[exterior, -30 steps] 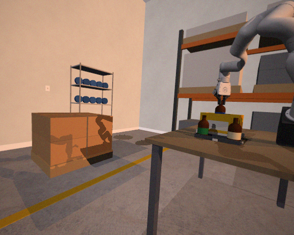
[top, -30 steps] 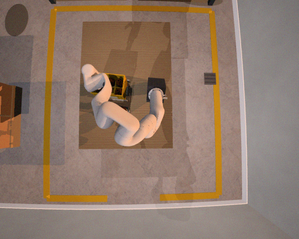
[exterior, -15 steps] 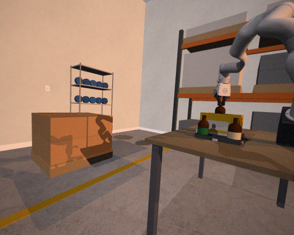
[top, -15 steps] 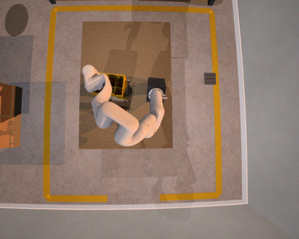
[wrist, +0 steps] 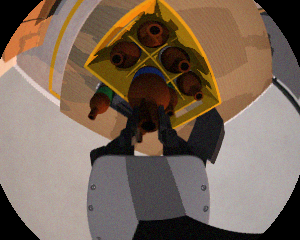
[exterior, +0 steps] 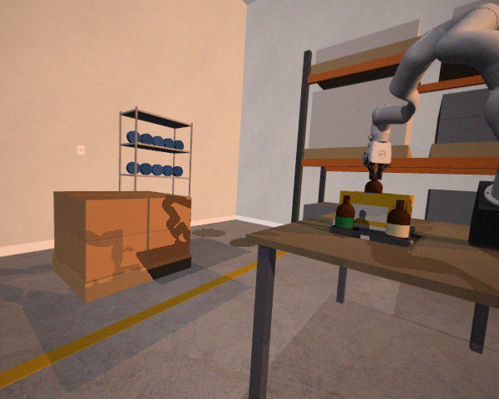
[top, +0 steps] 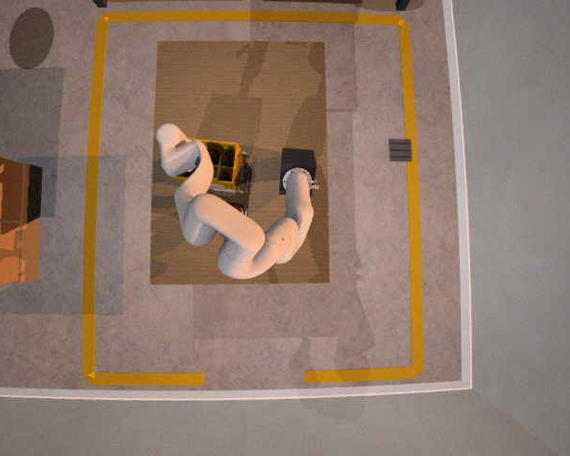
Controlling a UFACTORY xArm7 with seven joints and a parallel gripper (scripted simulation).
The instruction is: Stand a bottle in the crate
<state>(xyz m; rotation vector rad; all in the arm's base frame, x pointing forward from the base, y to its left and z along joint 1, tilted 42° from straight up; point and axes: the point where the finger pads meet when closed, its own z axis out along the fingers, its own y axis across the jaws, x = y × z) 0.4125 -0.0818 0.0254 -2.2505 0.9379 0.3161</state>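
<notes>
Right now my hand is 170 mm above the yellow crate and 40 mm to the left of it. The rest, counted from my hand: dark tray (250 mm below, 180 mm to the left, 30 mm behind).
</notes>
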